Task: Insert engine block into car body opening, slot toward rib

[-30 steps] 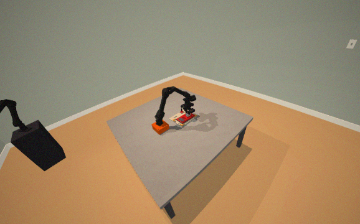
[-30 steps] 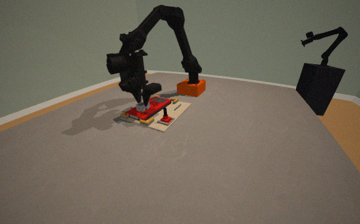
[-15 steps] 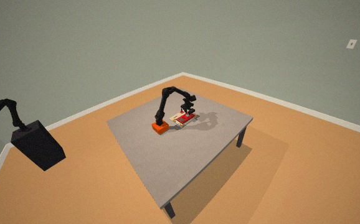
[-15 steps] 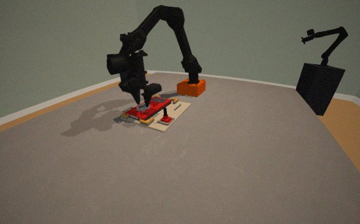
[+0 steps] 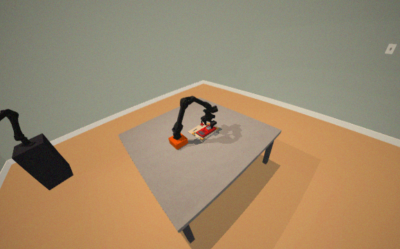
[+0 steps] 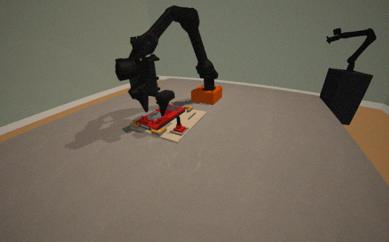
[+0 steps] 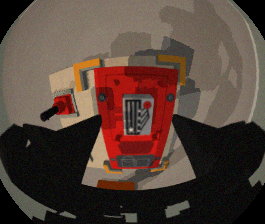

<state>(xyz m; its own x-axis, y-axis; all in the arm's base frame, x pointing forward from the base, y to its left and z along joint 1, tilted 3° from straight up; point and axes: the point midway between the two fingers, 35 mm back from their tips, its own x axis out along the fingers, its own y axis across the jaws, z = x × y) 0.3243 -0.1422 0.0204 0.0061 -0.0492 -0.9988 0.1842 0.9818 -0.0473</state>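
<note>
Now: gripper tip 20 mm above the grey engine block. Round my gripper tip: black upright piece (120 mm to the left, 30 mm ahead, 10 mm below).
</note>
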